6 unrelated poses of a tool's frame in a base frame.
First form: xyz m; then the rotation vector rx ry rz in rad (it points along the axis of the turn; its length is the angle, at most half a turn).
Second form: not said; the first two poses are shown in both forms.
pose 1, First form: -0.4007 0.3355 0.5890 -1.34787 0.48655 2.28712
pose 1, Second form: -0.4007 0.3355 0.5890 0.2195 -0.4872 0.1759 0.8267
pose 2, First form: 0.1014 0.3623 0.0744 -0.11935 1.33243 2.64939
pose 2, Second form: 0.1014 0.3623 0.0744 0.0867 -0.0401 0.4472 0.8893
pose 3, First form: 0.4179 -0.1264 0.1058 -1.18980 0.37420 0.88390
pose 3, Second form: 0.4179 -0.1264 0.1058 0.7218 -0.5386 0.1694 0.4002
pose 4, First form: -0.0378 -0.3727 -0.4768 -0.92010 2.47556 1.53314
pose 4, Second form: -0.0378 -0.3727 -0.4768 0.0439 -0.3010 0.8099 0.5016
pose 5, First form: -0.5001 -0.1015 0.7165 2.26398 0.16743 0.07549
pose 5, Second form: -0.5001 -0.1015 0.7165 0.4215 0.9039 0.0668 0.0301
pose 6, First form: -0.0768 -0.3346 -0.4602 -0.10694 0.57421 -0.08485
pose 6, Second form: -0.0768 -0.3346 -0.4602 0.9568 -0.0527 0.2830 -0.0418
